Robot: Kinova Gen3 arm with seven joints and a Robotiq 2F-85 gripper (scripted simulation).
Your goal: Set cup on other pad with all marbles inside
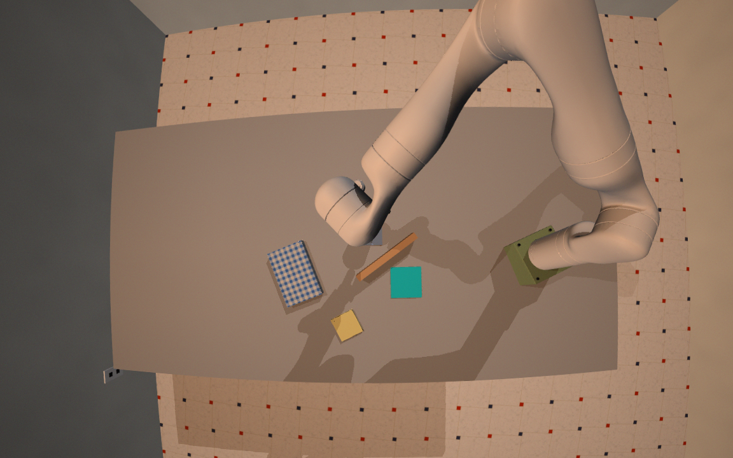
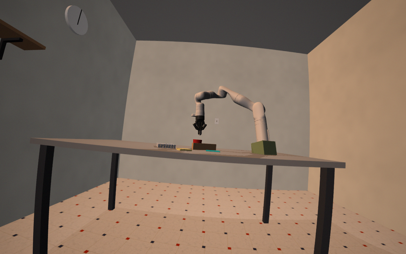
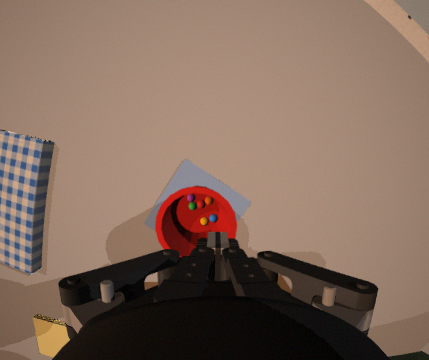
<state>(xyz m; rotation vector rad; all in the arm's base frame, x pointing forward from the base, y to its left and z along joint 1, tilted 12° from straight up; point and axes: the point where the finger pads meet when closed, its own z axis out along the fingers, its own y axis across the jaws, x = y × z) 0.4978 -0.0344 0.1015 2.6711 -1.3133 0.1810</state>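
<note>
The red cup is 10 mm ahead of my hand, 10 mm to the left of it and 110 mm below it. From my hand the other things lie so: blue-checked box: 230 mm ahead, 160 mm to the left, 120 mm below; then orange rail: 50 mm behind, 90 mm to the left, 120 mm below.
</note>
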